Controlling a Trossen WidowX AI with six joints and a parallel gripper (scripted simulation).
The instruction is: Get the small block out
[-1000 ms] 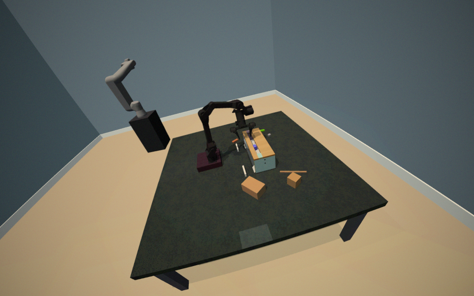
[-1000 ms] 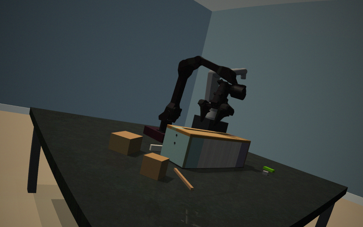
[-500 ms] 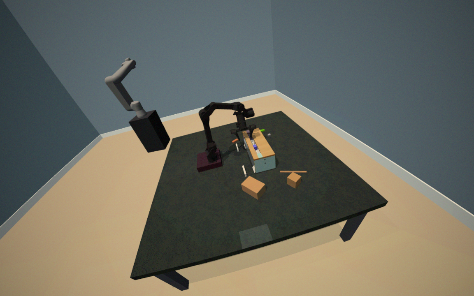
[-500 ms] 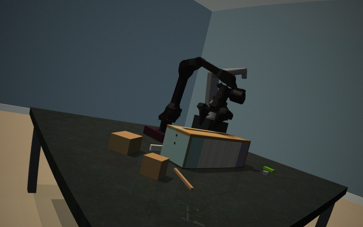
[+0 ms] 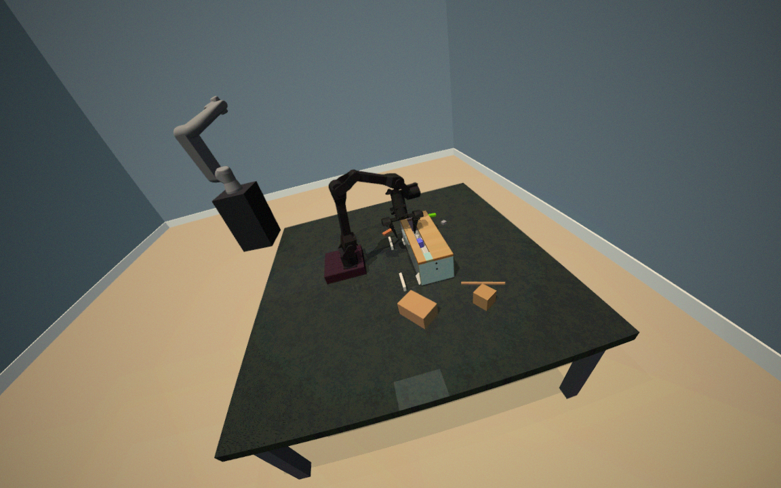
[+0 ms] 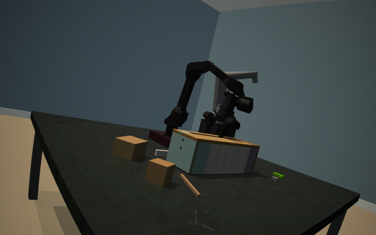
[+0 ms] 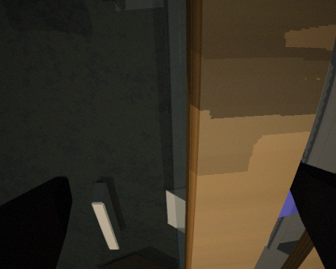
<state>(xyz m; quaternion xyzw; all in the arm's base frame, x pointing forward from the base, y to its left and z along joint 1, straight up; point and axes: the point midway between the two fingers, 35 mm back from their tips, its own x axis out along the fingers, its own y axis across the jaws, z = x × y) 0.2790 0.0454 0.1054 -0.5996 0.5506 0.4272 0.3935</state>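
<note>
My gripper tip is now 4 cm short of the box, 3 cm to the left of it and 6 cm above it. Also, from my gripper tip: small block (5 cm ahead, 3 cm to the right, 3 cm below); then green piece (18 cm ahead, 33 cm to the left, 11 cm below); then small grey cube (23 cm ahead, 22 cm to the left, 11 cm below).
</note>
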